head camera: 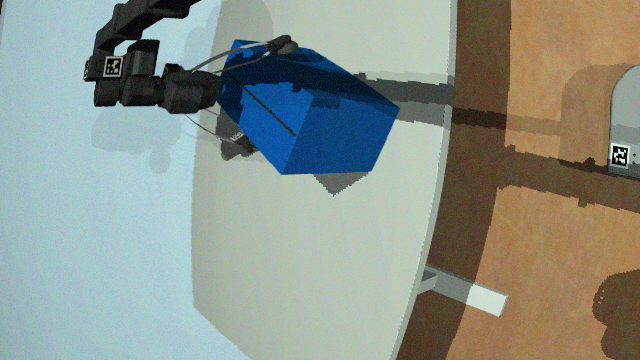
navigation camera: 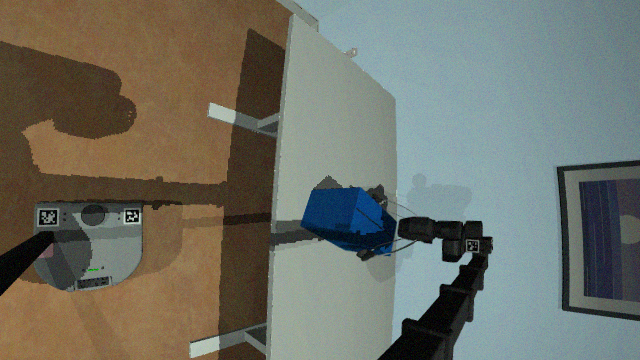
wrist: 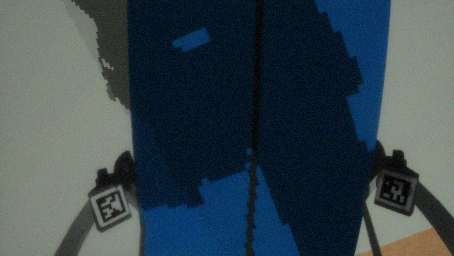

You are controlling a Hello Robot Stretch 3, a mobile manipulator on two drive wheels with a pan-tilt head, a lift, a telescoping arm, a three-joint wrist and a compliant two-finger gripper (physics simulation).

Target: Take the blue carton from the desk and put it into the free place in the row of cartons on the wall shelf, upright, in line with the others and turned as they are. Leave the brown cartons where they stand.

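Pixels of known places: robot's base, link origin: (navigation camera: pixel 93 214).
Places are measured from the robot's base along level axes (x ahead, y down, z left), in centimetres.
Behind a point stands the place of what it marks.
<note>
The blue carton (head camera: pixel 340 137) @(y -82.2, x 3.7, z -51.7 cm) (navigation camera: pixel 330 210) @(y -82.0, x 3.0, z -51.4 cm) (wrist: pixel 200 125) @(y -90.0, x -1.9, z -69.1 cm) stands upright on the pale desk (head camera: pixel 310 260) @(y -72.0, x 27.7, z -67.2 cm) (navigation camera: pixel 335 125) @(y -72.0, x 32.8, z -67.1 cm) (wrist: pixel 50 125) @(y -72.0, x 21.8, z -76.1 cm), with a thin dark line down the top face. My gripper (head camera: pixel 263 95) @(y -84.1, x -2.4, z -64.5 cm) (navigation camera: pixel 373 224) @(y -84.1, x -2.4, z -64.5 cm) (wrist: pixel 247 163) @(y -84.1, x -2.4, z -64.5 cm) is shut on the carton near its wall-side end. One fingertip presses against each long side; in the wrist view both pads touch the carton's edges. Shadows of the arm and gripper fall across the carton. The wall shelf and the brown cartons do not show in these views.
A light blue wall (head camera: pixel 90 250) @(y -108.6, x 40.7, z -123.3 cm) (navigation camera: pixel 480 100) @(y -115.1, x 50.8, z -123.9 cm) rises behind the desk. A framed picture (navigation camera: pixel 562 240) @(y -141.4, x -11.9, z -118.4 cm) hangs on it. My arm (navigation camera: pixel 435 320) @(y -116.6, x -8.7, z -28.6 cm) reaches over beside the wall. My base (head camera: pixel 625 105) @(y -16.0, x -13.6, z -12.1 cm) (navigation camera: pixel 117 240) @(y -16.0, x -9.1, z -8.0 cm) stands on the orange-brown floor. Desk feet (head camera: pixel 487 299) (navigation camera: pixel 222 112) stick out below the desk's front edge.
</note>
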